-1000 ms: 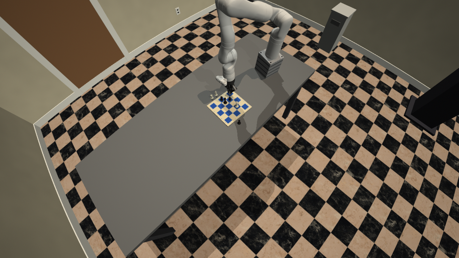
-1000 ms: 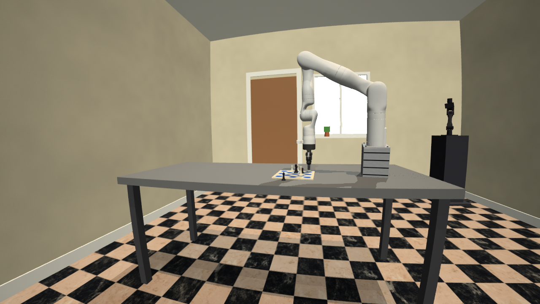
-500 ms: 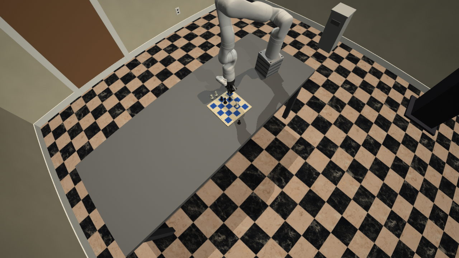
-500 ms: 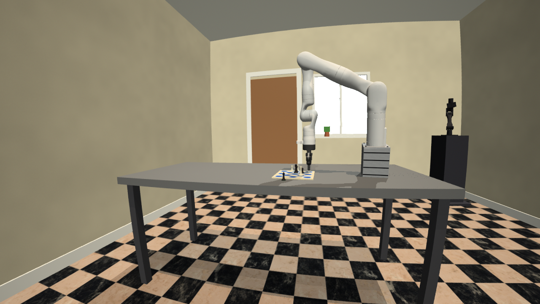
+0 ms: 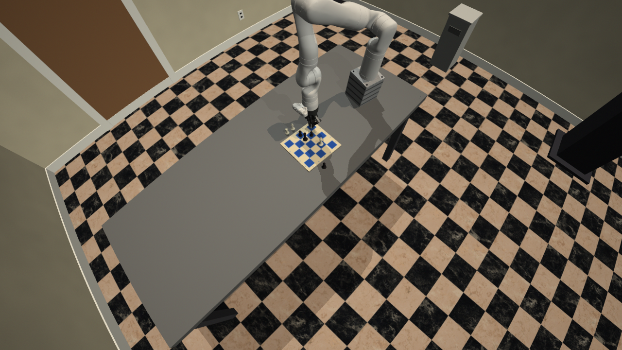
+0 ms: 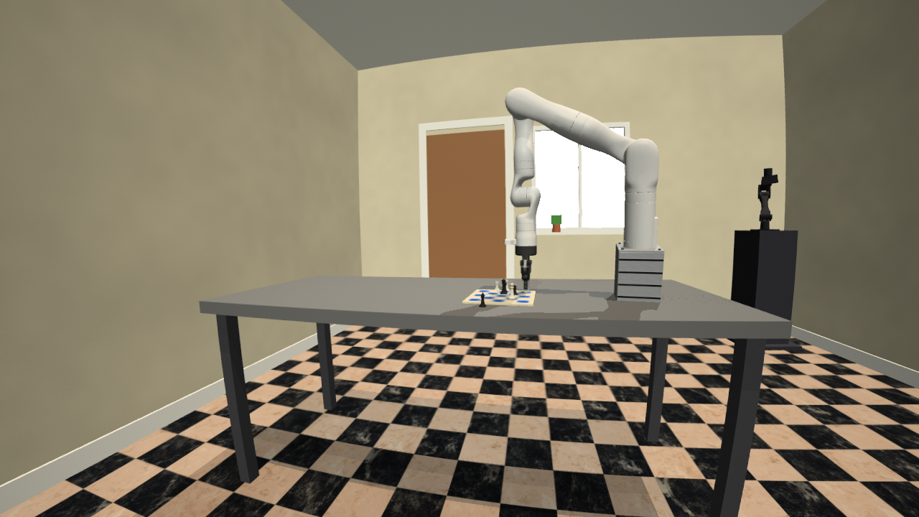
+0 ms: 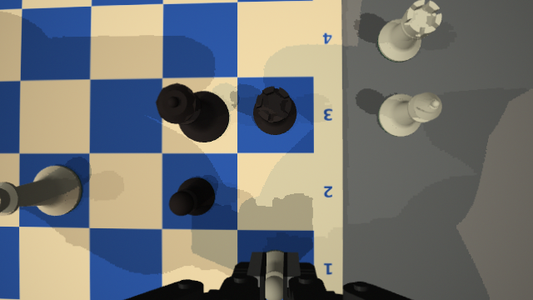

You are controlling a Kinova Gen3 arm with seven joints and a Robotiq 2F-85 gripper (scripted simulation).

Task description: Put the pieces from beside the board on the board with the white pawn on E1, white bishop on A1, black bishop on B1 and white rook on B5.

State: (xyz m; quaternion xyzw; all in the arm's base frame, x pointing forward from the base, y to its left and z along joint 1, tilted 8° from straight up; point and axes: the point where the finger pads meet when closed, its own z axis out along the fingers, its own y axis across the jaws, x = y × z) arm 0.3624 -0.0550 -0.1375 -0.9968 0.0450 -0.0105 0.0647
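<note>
The white pawn lies 10 mm below my hand. Round my hand: tall black piece: 80 mm ahead, 30 mm to the left; then chessboard: 80 mm ahead, 70 mm to the left, 30 mm below; then black pawn: 40 mm to the left, 40 mm ahead, 10 mm below.
</note>
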